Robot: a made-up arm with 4 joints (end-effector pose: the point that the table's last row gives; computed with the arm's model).
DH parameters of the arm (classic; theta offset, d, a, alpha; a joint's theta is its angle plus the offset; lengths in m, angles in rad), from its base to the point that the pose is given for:
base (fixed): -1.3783 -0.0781 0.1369 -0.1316
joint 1: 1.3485 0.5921 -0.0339 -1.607
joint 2: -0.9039 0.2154 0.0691 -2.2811
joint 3: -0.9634 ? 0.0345 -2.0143
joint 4: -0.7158 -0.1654 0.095 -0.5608
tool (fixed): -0.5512 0.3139 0 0
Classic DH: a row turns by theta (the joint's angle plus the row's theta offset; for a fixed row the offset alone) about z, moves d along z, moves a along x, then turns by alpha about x.
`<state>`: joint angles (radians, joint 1 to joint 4).
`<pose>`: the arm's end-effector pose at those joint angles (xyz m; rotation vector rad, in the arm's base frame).
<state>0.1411 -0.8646 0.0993 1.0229</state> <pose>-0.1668 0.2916 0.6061 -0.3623 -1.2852 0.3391</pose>
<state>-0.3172 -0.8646 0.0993 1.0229</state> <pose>0.0412 0.3730 0.5770 -0.6914 -1.1667 -0.0110</pose>
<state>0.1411 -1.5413 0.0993 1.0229</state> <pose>-0.1957 0.2816 0.4649 -0.4052 -1.9570 0.1941</pose>
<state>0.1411 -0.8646 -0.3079 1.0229</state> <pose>-0.1550 0.3057 0.5819 -0.6116 -0.9984 0.5553</pose>
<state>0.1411 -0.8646 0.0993 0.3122</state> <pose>-0.0835 0.3140 0.7082 -0.1719 -1.0515 -0.3470</pose>
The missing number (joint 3, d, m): -0.0652
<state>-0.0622 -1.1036 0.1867 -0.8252</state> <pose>0.0130 0.1818 0.7873 0.3641 -0.7415 -1.5178</pose>
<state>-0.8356 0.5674 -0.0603 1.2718</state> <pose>0.4365 0.1695 0.6647 -0.1179 0.2310 -0.1437</pose>
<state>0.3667 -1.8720 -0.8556 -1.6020</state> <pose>-0.1398 0.0931 0.7220 0.5412 -0.7870 -1.9043</pose>
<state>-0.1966 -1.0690 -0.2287 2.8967</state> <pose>-0.1043 0.0714 0.5466 -1.0059 -0.8091 2.2220</pose>
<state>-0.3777 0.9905 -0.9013 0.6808</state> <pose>0.3268 0.3207 0.5528 -0.1460 1.2392 0.6274</pose>
